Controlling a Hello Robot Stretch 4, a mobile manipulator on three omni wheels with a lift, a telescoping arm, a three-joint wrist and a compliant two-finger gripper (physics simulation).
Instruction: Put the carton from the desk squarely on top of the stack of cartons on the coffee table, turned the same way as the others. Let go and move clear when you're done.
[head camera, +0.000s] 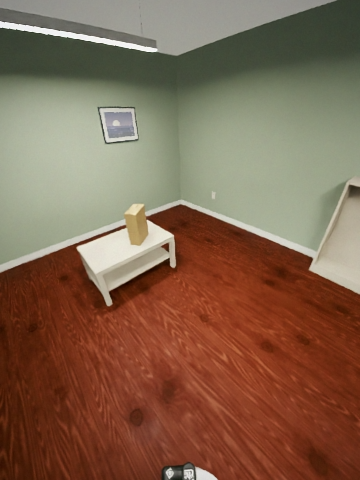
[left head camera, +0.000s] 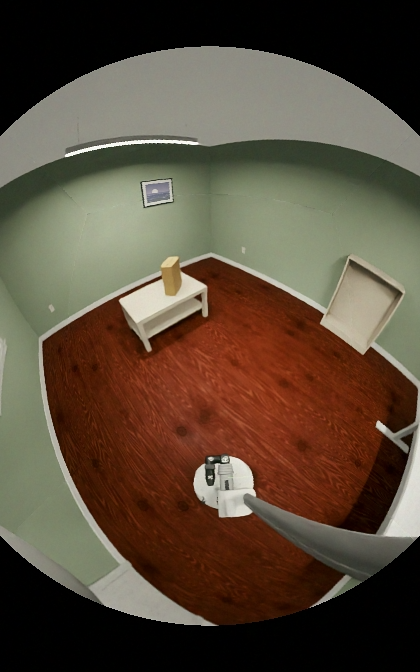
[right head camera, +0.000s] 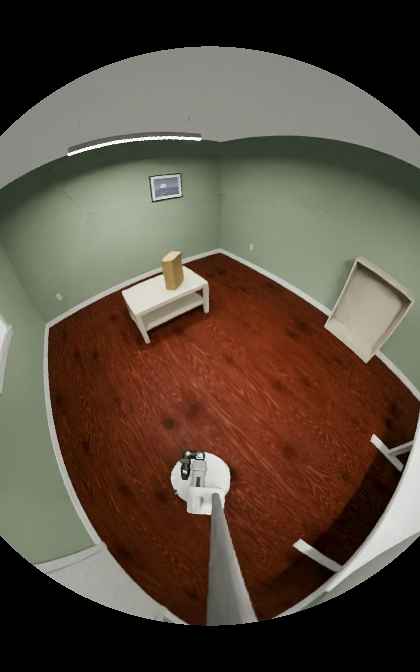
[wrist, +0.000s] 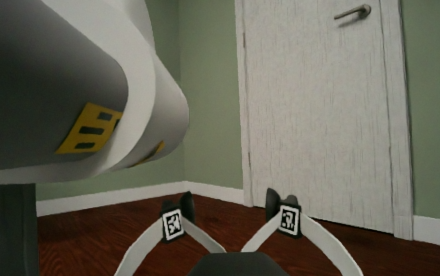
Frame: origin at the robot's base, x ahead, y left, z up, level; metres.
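Where they show: end effector, tool point: (left head camera: 210, 501) (right head camera: 182, 495) (wrist: 229, 210).
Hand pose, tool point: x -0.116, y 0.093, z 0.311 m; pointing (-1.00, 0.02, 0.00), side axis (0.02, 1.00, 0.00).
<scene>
After its pixels a point has its place.
A tan carton stack (head camera: 136, 225) @(y 0.392, x 1.716, z 0.666 m) (left head camera: 171, 276) @(y 0.391, x 1.718, z 0.665 m) (right head camera: 173, 271) @(y 0.377, x 1.736, z 0.649 m) stands upright on the white coffee table (head camera: 100, 251) @(y 0.790, x 1.652, z 0.422 m) (left head camera: 142, 303) @(y 0.734, x 1.621, z 0.423 m) (right head camera: 145, 296) @(y 0.703, x 1.616, z 0.422 m), towards its right end. The seams between its cartons are too small to tell. My gripper (wrist: 230, 206) @(y 0.093, x -0.116, z 0.311 m) is open and empty in the wrist view, its two fingertips well apart, far from the coffee table. Part of a white desk (left head camera: 407, 512) (right head camera: 395, 537) shows at the lower right edge of both side head views. The carton on the desk does not show in these views.
A beige open shelf unit (head camera: 340, 280) @(y -1.756, x 1.440, z 0.025 m) (left head camera: 345, 336) @(y -1.831, x 1.347, z 0.038 m) (right head camera: 347, 341) @(y -1.812, x 1.368, z 0.032 m) stands by the right wall. White desk legs (left head camera: 392, 436) (right head camera: 387, 452) reach the floor at the right. A white door (wrist: 315, 110) @(y 0.559, x -1.144, z 0.507 m) is ahead in the wrist view, and my grey arm housing fills its upper left.
</scene>
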